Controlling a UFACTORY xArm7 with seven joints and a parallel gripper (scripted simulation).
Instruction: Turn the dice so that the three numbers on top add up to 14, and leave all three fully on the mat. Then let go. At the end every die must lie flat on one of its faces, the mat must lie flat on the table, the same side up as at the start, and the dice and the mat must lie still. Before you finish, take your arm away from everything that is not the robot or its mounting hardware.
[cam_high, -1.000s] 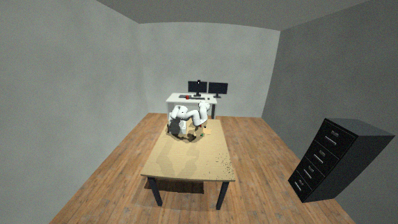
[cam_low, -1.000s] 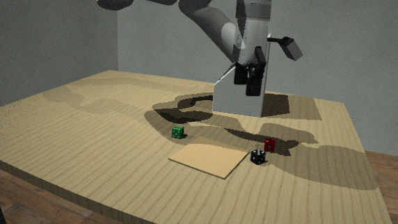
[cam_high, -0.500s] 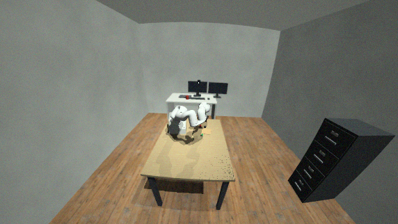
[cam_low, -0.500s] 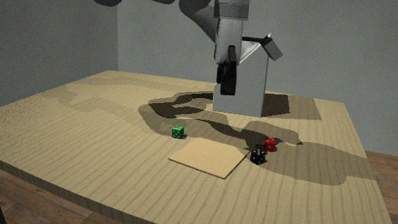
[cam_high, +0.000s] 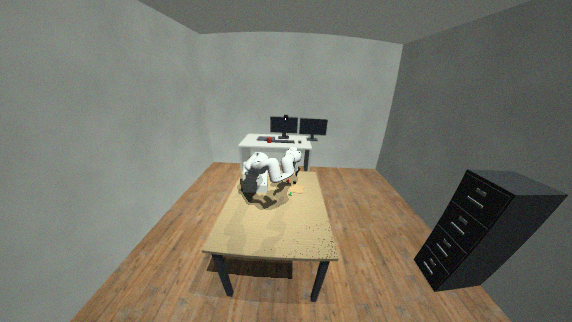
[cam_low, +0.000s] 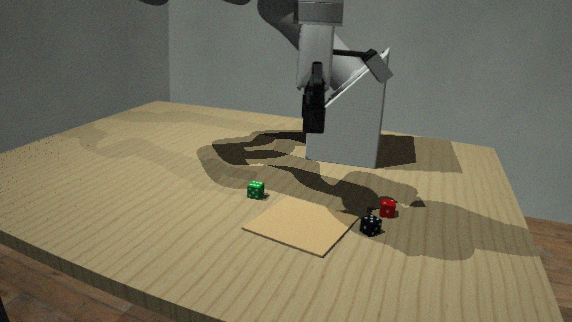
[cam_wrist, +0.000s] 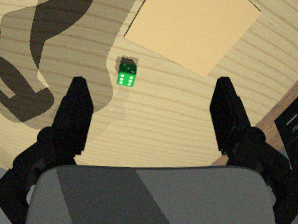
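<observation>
My gripper is now 15 cm above the green die, 10 cm to the left of it and 1 cm past it. Also, from my hand: red die (15 cm below, 14 cm to the left, 2 cm behind); then black die (15 cm below, 12 cm to the left, 5 cm ahead); then tan mat (16 cm below, 6 cm ahead, 1 cm to the left).
</observation>
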